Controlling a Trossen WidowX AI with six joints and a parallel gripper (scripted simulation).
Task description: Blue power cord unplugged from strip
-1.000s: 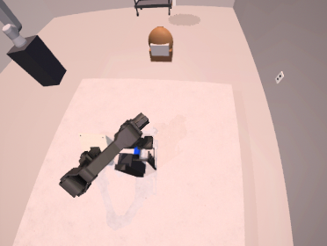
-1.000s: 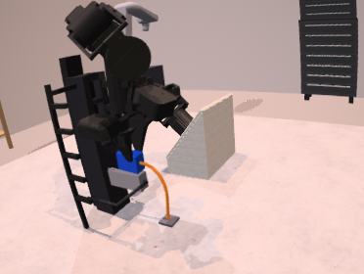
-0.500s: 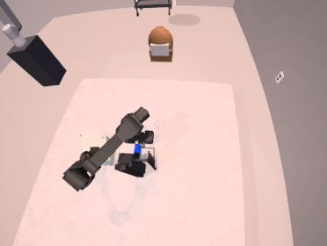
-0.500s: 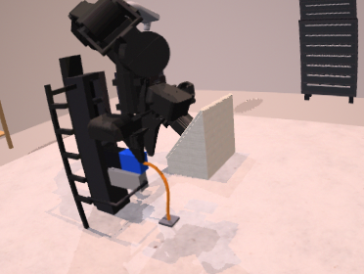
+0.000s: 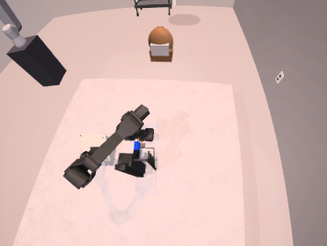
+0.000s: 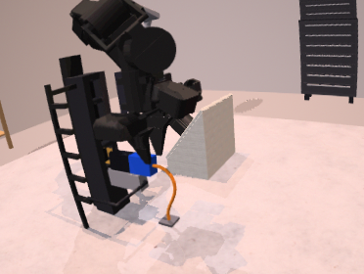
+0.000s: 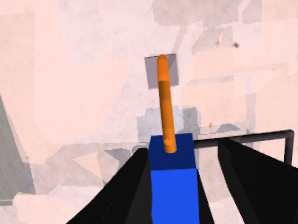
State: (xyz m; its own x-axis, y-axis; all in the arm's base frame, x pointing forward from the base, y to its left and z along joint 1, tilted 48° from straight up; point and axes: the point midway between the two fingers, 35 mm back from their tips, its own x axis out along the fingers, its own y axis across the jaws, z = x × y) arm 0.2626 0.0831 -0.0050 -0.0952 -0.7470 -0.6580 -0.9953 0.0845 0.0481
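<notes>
Right now my gripper tip is 5 cm to the left of the blue plug and 1 cm above it. The rest, counted from my gripper tip: grey pad: 13 cm below, 1 cm to the left.
</notes>
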